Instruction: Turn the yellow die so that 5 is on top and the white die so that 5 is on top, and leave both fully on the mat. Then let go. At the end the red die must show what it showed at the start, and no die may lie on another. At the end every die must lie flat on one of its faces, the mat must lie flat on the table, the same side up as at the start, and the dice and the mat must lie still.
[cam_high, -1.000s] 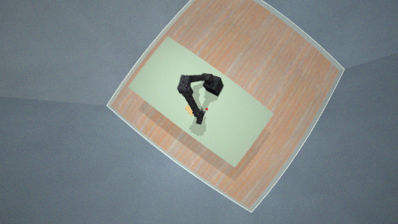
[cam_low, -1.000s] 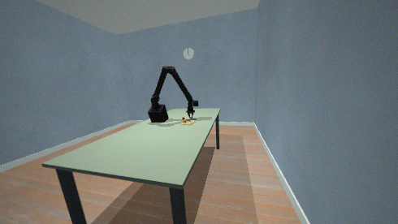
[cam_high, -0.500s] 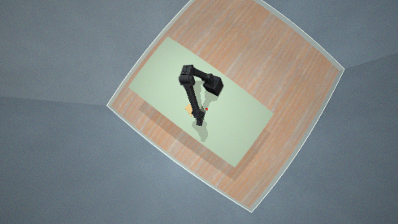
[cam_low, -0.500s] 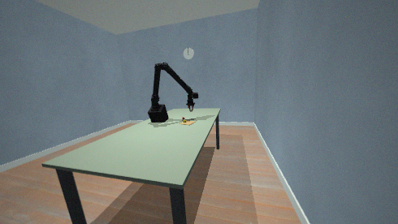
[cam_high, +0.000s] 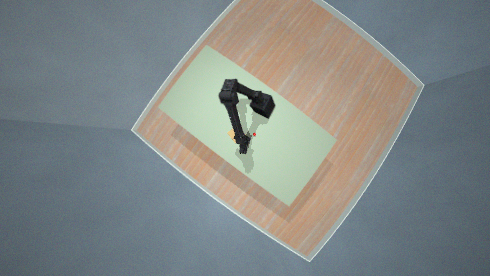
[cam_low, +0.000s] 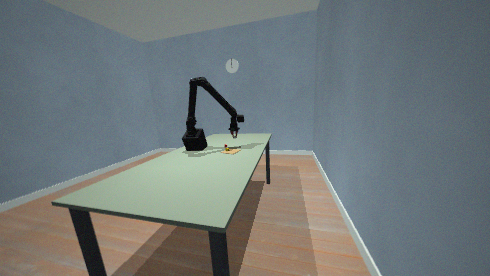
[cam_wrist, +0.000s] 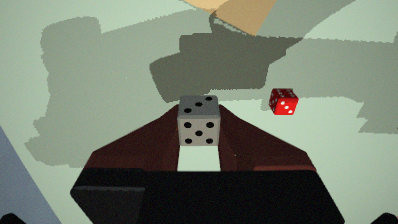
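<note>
Now: the tan mat 1 cm behind my hand, 12 cm to the right of it and 11 cm below it. From my hand the other things lie so: red die: 11 cm behind, 4 cm to the left, 10 cm below; yellow die: 5 cm behind, 12 cm to the right, 9 cm below; white die: right at my hand.
</note>
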